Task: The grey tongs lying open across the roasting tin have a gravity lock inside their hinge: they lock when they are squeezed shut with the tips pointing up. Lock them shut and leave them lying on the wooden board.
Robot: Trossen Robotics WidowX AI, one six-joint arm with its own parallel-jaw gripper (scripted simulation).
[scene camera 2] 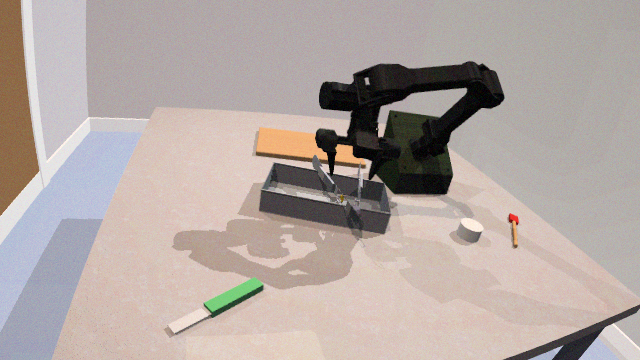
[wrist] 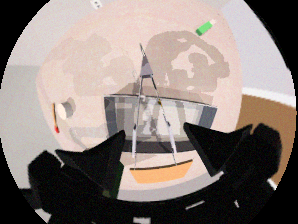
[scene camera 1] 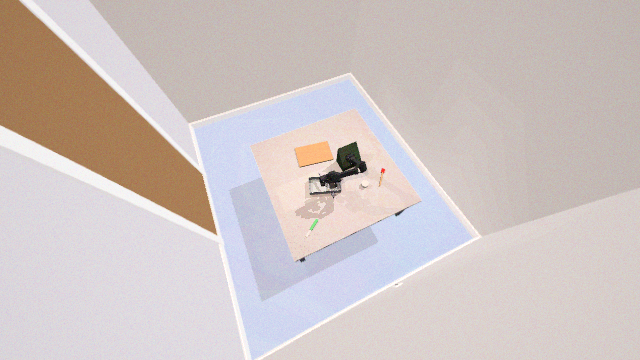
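Note:
My gripper [scene camera 2: 350, 177] is open and holds nothing, and I find that same gripper at [wrist: 154, 129]. A wooden board [scene camera 2: 294, 145] is here as well; the wrist view also gives me the board [wrist: 173, 171]. Then there is a grey roasting tin [scene camera 2: 291, 191], and from the wrist I can see the tin [wrist: 152, 136] too.

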